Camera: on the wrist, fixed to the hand. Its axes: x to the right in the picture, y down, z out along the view.
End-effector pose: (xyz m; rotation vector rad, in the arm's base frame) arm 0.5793 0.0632 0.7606 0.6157 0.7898 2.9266
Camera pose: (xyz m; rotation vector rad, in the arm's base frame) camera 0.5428 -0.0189 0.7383 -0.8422 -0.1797 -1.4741
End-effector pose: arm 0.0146 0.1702 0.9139 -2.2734 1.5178 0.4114
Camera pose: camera -0.0320 0.1065 0.9623 -0.4667 2.8207 0.7478
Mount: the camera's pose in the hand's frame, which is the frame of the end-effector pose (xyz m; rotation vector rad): 0.0133 0.0583 -0.0707 0.1088 -0.1172 1.6000
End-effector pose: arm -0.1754 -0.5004 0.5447 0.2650 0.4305 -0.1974
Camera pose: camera -0.1765 -0.4262 0.4893 0.6244 -0.0035 1.3266
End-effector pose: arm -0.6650 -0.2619 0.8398 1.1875 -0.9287 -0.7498
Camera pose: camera -0.5951 -0.2302 0.8916 0.1934 -1.6192 0.5429
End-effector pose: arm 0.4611 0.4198 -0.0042 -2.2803 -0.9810 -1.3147
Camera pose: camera 0.4624 0.3426 0.0469 -2.0087 0.7449 -0.3506
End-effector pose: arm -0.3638 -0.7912 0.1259 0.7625 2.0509 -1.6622
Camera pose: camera -0.3348 -0.7114 0.0889 1.6128 0.6382 -0.7494
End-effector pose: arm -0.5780 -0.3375 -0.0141 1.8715 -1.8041 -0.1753
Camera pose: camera -0.5972 -0.3286 0.0760 0.0332 -2.7881 0.4025
